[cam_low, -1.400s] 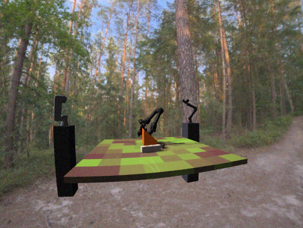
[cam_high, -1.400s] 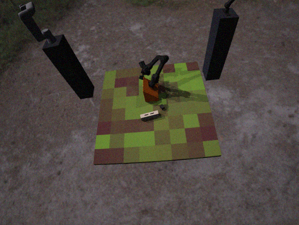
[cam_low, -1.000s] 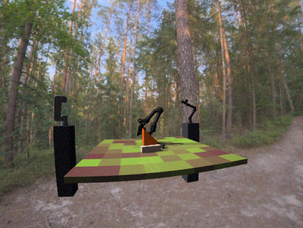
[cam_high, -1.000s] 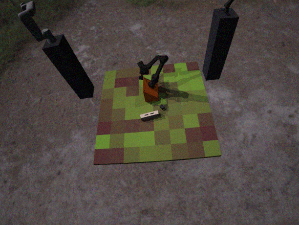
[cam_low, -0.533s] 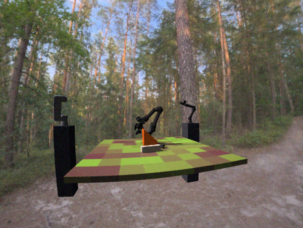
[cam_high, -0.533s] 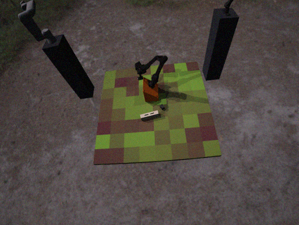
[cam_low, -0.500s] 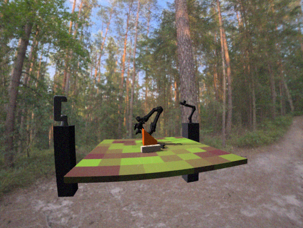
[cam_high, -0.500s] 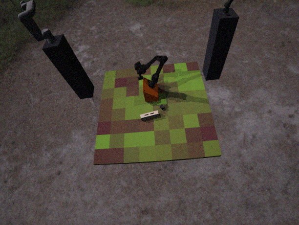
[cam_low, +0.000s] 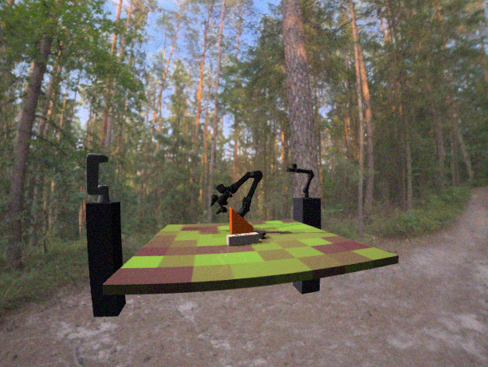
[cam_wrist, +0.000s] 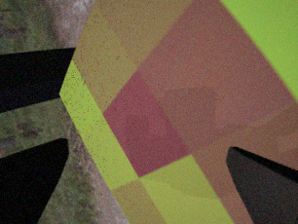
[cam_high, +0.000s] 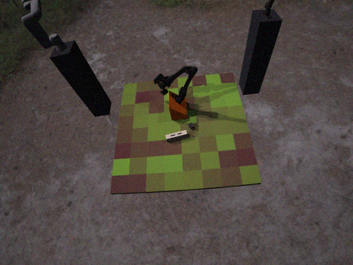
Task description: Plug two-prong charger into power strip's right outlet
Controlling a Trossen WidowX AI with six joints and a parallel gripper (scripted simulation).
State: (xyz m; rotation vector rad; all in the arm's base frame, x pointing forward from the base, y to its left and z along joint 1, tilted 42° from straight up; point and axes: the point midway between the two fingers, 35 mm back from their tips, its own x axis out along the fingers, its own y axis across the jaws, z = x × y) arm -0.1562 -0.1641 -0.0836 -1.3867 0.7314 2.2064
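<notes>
Now: gripper tip 430 mm short of the dark two-prong charger, 300 mm to the right of it and 140 mm above it.
</notes>
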